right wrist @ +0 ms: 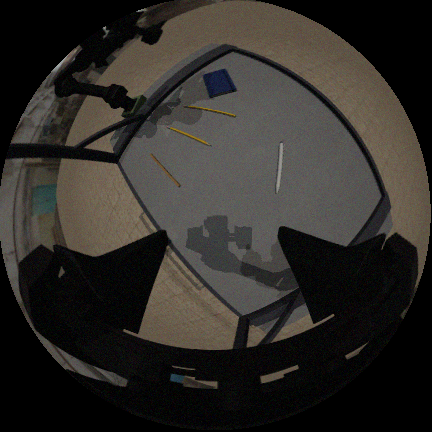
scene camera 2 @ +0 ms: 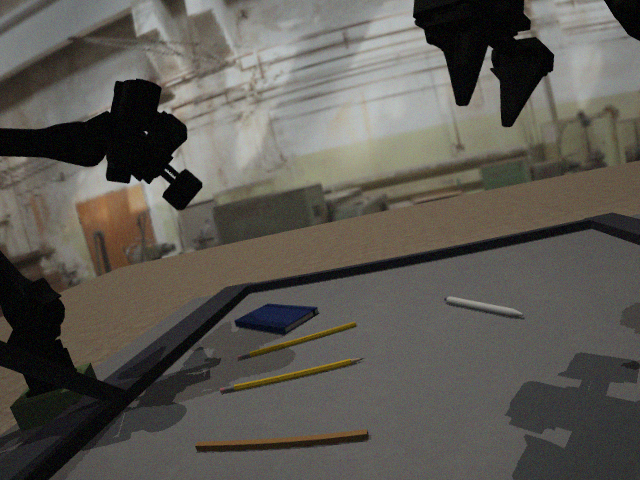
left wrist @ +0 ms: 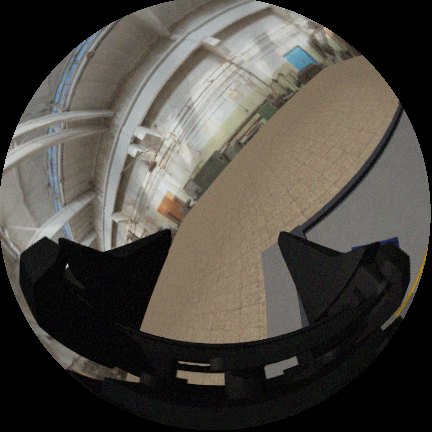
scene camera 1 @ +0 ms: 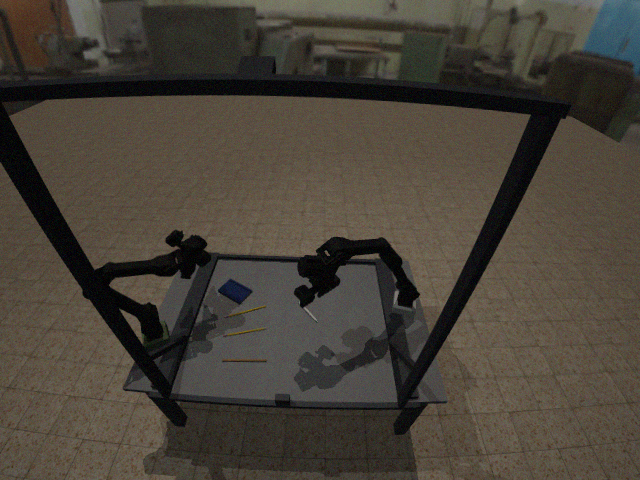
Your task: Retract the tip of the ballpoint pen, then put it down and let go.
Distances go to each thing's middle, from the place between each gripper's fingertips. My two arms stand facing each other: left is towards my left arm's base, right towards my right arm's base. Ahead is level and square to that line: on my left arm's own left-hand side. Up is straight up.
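Labels:
My right gripper is 31 cm to the right of the blue notebook (scene camera 2: 276, 318), and it's 31 cm short of the notebook and 25 cm above it. There's also the green object (scene camera 2: 35, 411), which is well to the left of my right hand, a good way below it and a bit ahead of it.
My left gripper is 32 cm above the blue notebook, 14 cm to the left of it and 4 cm past it. As for the green object, it's far behind my left hand, far below it too, and a fair way to the left of it.

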